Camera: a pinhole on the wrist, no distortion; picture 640 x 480 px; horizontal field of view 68.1 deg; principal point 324.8 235.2 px. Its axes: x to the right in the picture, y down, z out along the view. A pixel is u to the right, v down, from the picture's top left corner.
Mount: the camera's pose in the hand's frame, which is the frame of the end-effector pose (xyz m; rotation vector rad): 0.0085 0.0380 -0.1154 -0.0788 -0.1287 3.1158
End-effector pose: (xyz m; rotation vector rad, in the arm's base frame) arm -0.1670 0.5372 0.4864 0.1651 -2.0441 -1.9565
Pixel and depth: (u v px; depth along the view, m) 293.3 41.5 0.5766
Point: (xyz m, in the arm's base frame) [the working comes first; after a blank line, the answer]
In the camera's frame: -0.0384 -0.2359 0.5766

-0.3016 1.0032 0.7013
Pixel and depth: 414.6 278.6 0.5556
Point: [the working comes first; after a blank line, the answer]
In the camera's frame: 0.1054 0.0509 0.5556

-0.1816 0.9792 0.4040
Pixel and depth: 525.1 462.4 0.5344
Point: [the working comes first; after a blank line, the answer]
In the camera's frame: 0.2260 0.2564 0.5344

-0.0769 0.9604 0.1897
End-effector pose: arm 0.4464 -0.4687 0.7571 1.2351 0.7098 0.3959
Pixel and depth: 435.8 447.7 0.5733
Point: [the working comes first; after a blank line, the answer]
In the camera's frame: 0.1344 0.2573 0.5733

0.5955 -0.9543 0.6198
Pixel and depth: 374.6 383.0 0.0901
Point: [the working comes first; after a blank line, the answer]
In the camera's frame: 0.0095 0.0281 0.0901

0.4228 -0.4513 0.7570
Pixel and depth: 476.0 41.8 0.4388
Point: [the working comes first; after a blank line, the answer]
In the camera's frame: 0.1401 -0.1792 0.4388

0.5795 -0.7435 1.0248
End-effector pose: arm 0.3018 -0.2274 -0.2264 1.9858 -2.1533 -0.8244
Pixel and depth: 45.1 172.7 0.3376
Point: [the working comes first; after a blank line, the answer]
In the camera's frame: -0.1994 -0.0446 0.3376

0.1304 -0.3339 -0.4570
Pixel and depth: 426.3 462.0 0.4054
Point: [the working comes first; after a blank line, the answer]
In the camera's frame: 0.0869 0.1942 0.4054

0.3706 -0.0453 -0.5078
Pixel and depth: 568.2 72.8 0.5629
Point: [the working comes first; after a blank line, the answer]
In the camera's frame: 0.2893 -0.1931 0.5629

-0.0135 0.2050 -0.4335
